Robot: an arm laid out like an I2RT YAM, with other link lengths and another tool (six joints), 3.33 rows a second.
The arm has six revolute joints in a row. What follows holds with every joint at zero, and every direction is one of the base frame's.
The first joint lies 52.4 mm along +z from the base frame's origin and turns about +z.
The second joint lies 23 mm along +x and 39 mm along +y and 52.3 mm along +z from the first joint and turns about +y.
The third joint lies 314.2 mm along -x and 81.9 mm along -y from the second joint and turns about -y.
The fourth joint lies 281.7 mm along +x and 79.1 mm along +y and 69 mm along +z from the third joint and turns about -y.
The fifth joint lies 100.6 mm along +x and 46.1 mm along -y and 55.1 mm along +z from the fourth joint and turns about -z.
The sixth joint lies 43.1 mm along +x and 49 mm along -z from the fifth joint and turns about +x.
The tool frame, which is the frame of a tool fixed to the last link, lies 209 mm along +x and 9 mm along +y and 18 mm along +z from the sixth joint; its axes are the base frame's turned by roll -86.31, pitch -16.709 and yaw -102.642 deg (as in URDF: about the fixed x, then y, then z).
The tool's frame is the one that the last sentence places.
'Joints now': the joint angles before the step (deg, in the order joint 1, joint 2, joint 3, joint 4, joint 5, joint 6). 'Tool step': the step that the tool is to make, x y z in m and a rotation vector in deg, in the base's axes. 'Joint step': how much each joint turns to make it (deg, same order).
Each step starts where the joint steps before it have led.
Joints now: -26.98, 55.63, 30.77, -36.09, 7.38, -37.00
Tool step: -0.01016, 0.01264, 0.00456, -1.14, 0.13, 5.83
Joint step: -0.92, -4.97, -1.22, -2.64, -2.41, -6.44
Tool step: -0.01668, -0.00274, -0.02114, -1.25, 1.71, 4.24
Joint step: -4.63, -1.49, -4.19, 2.39, -2.76, -8.67
